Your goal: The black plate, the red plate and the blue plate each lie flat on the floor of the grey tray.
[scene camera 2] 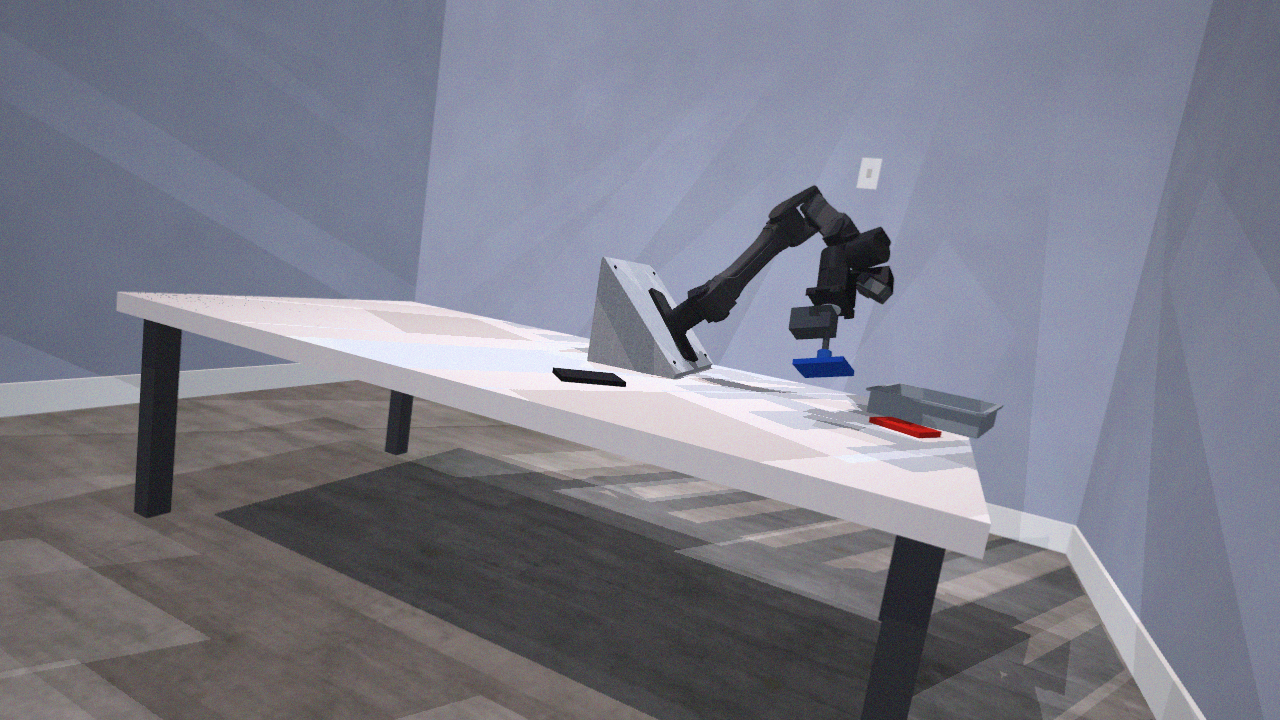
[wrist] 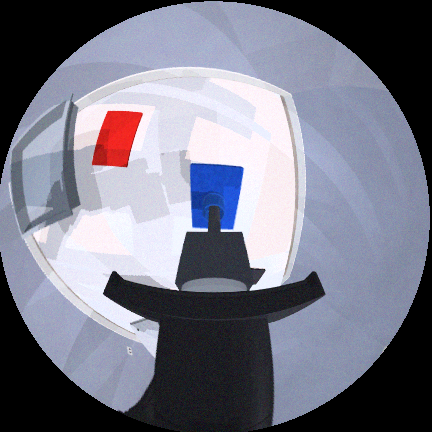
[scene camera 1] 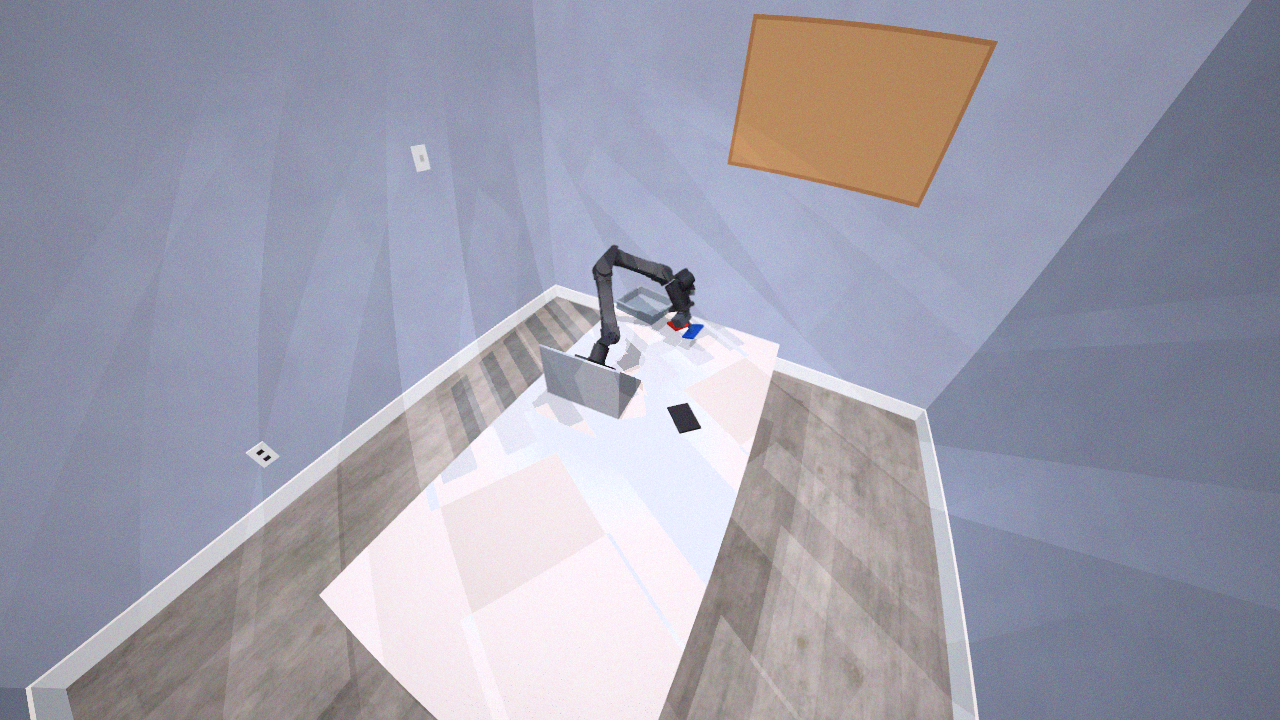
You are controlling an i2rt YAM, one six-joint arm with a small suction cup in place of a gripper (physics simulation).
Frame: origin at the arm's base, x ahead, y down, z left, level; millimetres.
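Seen in the pictures: hand, its tool point: point(scene camera 2: 822, 370) point(wrist: 213, 197) point(scene camera 1: 693, 332); arm's base, origin of its link: point(scene camera 2: 671, 325).
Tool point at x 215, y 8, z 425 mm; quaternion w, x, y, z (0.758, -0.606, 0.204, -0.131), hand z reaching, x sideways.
Offsets run from my tool point to a thing's middle. Level surfaces: height alone.
My suction gripper point(scene camera 2: 824, 352) point(wrist: 213, 204) is shut on the blue plate {dx -2, dy -5, dz -1 mm} point(scene camera 1: 693, 331) point(scene camera 2: 823, 367) point(wrist: 217, 175) and holds it roughly level, in the air above the table. The red plate {dx -126, dy +86, dz +138 mm} point(scene camera 1: 675, 325) point(scene camera 2: 904, 427) point(wrist: 118, 139) lies flat on the table, close beside the grey tray; the arm partly covers it in scene camera 1. The black plate {dx +160, dy +87, dz -389 mm} point(scene camera 1: 683, 418) point(scene camera 2: 588, 377) lies flat on the table near the arm's mount and does not show in the wrist view. The grey tray {dx -340, dy +66, dz +164 mm} point(scene camera 1: 646, 316) point(scene camera 2: 935, 413) point(wrist: 72, 160) stands at the table's far end, apart from the held plate.
The white table {dy +91 mm} point(scene camera 1: 537, 573) point(scene camera 2: 760, 447) carries the grey wedge-shaped mount point(scene camera 1: 586, 383) point(scene camera 2: 626, 331) of the arm. The table's edge runs beyond the tray and the red plate. Walls stand around the table, and a brown board point(scene camera 1: 859, 107) hangs on one.
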